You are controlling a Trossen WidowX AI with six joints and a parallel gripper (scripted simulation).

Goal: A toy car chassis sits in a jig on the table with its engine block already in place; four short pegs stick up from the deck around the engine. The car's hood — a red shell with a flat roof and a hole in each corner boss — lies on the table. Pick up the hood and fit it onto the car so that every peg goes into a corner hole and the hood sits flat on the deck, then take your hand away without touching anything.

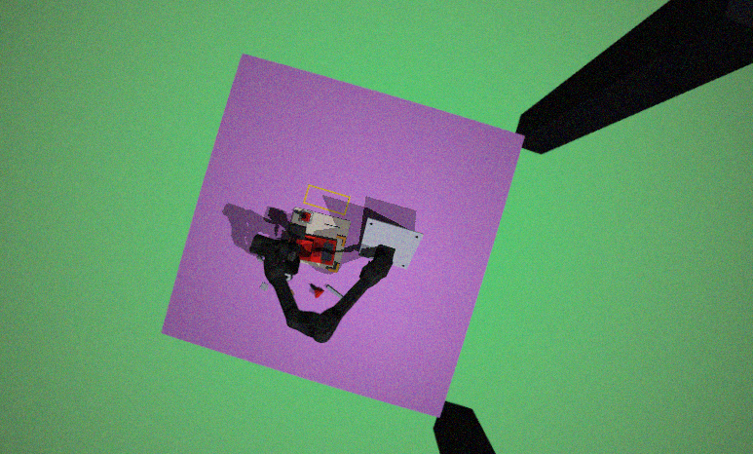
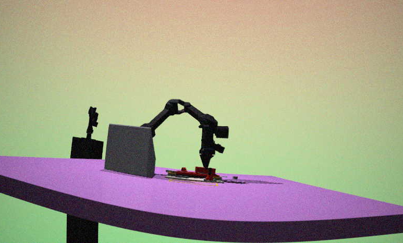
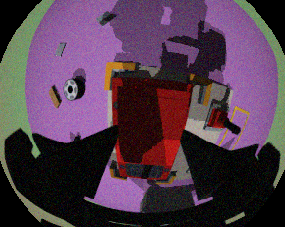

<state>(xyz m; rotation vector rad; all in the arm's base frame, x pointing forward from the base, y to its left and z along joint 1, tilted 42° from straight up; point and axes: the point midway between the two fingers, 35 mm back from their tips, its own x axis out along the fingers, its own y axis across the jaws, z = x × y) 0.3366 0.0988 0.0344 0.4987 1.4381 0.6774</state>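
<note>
The red hood is right at my gripper tip.
</note>
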